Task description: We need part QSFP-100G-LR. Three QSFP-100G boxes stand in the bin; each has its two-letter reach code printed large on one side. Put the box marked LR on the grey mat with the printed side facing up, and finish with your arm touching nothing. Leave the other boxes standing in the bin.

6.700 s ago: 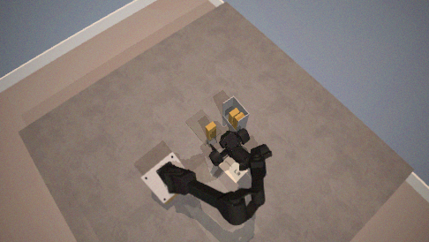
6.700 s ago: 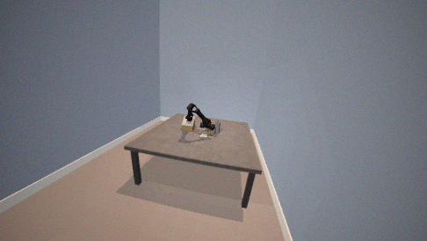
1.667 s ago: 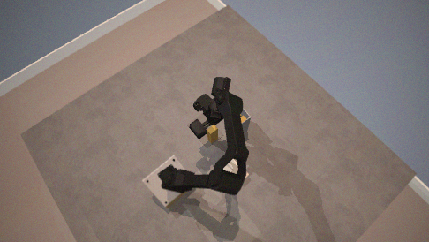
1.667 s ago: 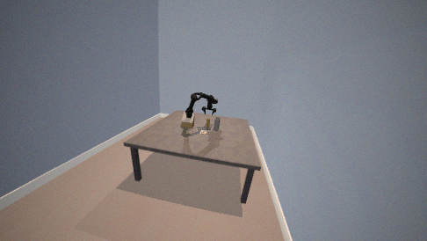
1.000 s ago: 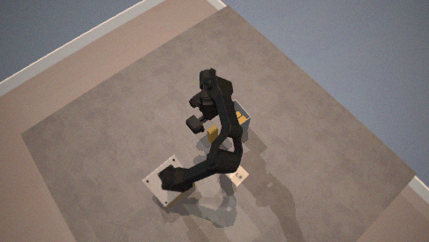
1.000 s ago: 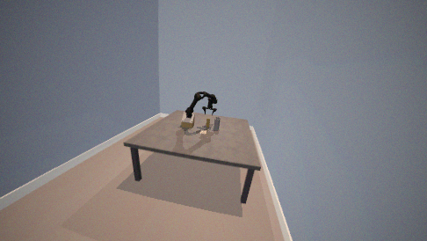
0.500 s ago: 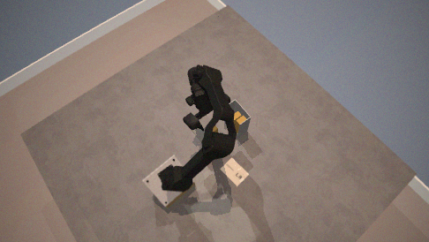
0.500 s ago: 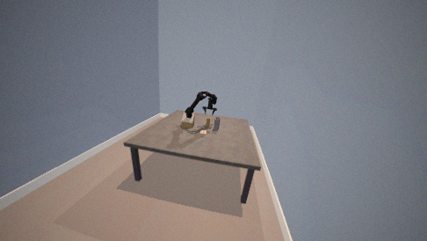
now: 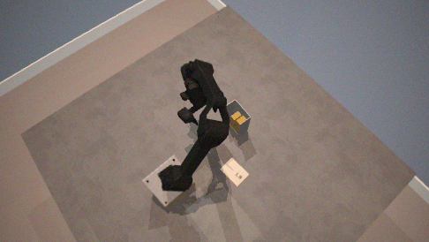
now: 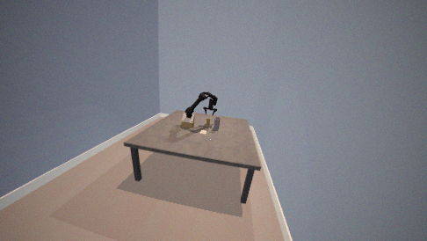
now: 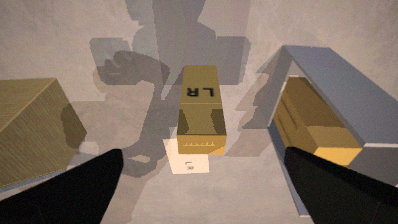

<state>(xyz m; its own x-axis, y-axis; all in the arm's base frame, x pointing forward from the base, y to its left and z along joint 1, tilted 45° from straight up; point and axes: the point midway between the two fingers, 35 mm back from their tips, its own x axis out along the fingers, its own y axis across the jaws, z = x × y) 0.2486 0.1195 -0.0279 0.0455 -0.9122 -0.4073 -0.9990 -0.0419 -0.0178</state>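
Right now my gripper tip is 2 cm to the right of the grey mat and 16 cm above it.
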